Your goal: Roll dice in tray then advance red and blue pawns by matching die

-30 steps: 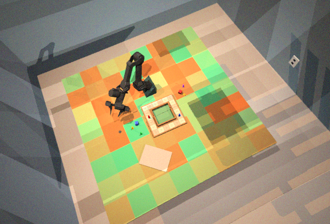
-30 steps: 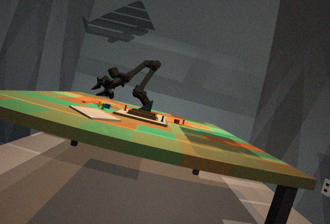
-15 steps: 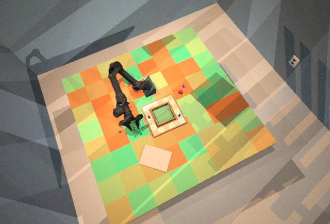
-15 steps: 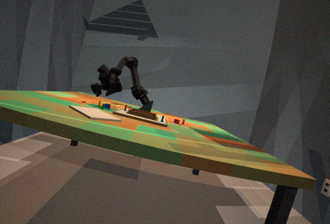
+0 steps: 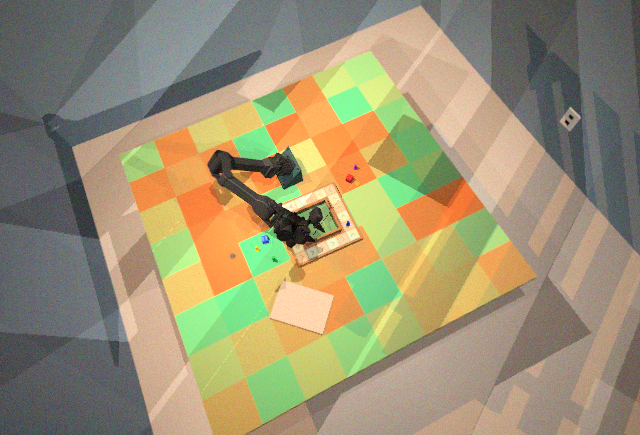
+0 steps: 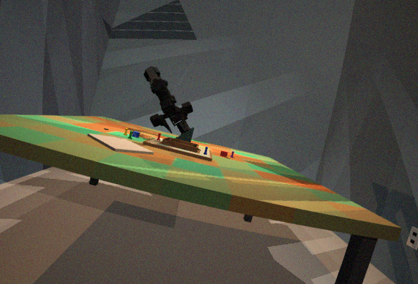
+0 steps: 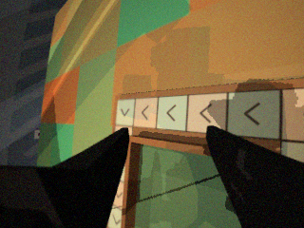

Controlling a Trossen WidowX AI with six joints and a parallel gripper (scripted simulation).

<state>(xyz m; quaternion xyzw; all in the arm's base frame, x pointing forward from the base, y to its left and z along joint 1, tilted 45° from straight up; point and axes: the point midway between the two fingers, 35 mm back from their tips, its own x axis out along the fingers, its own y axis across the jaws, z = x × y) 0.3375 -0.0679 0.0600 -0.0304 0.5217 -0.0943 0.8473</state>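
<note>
Now: the yellow disc 140 mm behind my gripper tip, 280 mm to the left of it and 80 mm below it. Also, from my gripper tip: blue pawn (140 mm to the left, 60 mm below); green pawn (50 mm behind, 190 mm to the right, 70 mm below); red pawn (130 mm behind, 70 mm to the right, 60 mm below).
</note>
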